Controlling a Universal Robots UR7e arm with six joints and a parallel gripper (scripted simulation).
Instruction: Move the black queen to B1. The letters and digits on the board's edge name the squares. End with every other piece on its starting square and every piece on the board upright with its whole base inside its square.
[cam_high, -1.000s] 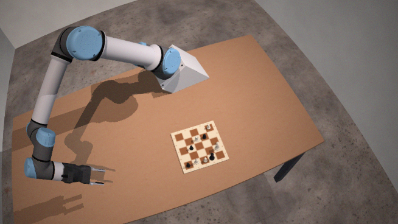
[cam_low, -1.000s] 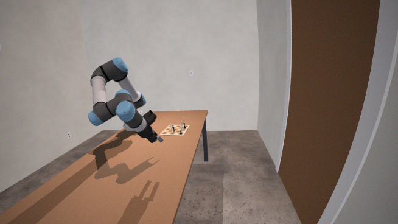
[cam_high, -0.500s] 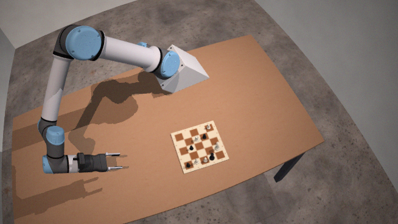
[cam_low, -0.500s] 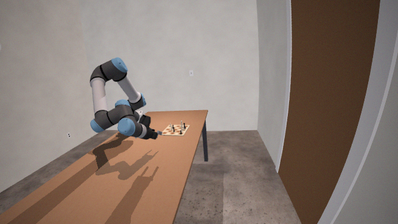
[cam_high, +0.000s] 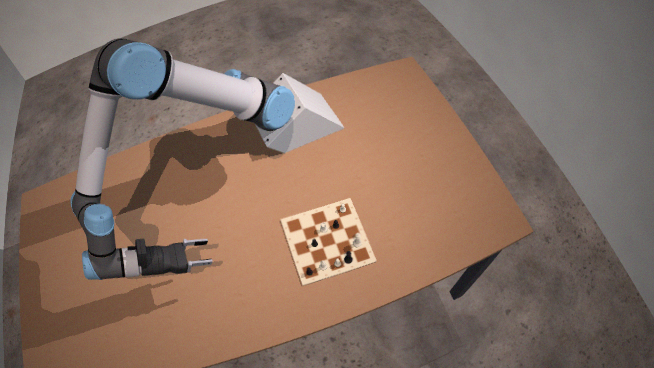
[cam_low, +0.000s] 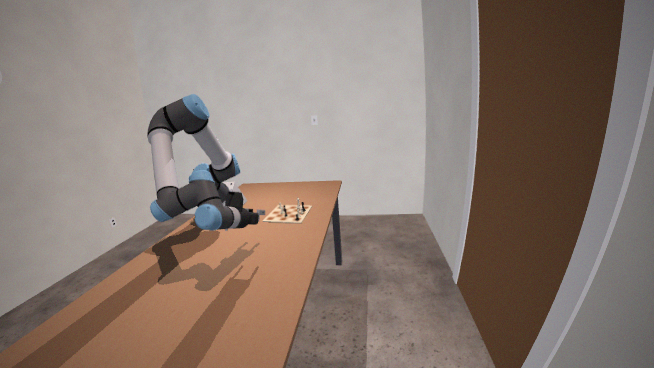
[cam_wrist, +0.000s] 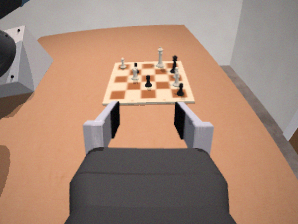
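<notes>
My gripper is now 90 mm short of the black queen, 370 mm to the right of it and 130 mm above it. From my hand the other things lie so: chessboard 10 mm ahead, 330 mm to the left, 160 mm below.
</notes>
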